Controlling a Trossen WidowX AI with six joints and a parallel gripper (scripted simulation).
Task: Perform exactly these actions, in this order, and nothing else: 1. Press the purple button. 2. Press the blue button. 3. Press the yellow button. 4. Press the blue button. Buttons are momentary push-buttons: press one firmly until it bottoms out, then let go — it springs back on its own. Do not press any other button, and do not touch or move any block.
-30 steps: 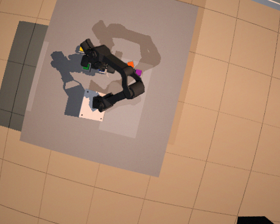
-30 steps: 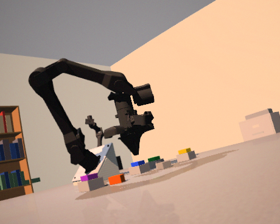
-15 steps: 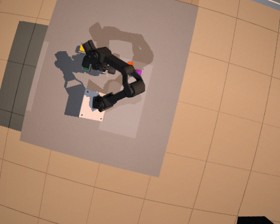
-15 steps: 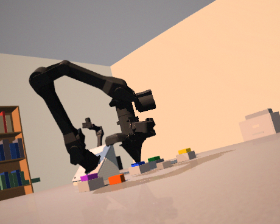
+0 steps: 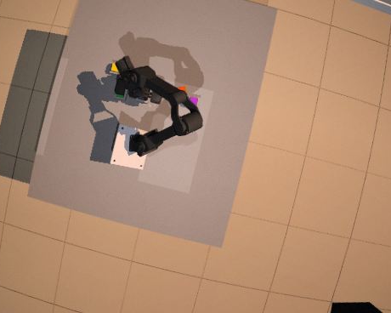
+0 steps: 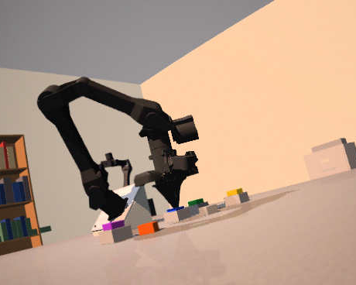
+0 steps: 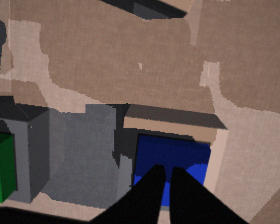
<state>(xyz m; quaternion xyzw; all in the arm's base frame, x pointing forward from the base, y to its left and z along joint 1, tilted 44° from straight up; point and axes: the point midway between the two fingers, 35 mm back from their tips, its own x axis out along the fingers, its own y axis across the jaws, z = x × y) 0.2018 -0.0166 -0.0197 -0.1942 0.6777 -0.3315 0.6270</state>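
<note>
Now: gripper tip 1 cm above the blue button. The rest, counted from my gripper tip: small grey block: 9 cm ahead, 2 cm below; then green button: 9 cm to the left; then yellow button: 13 cm to the left, 11 cm ahead.
</note>
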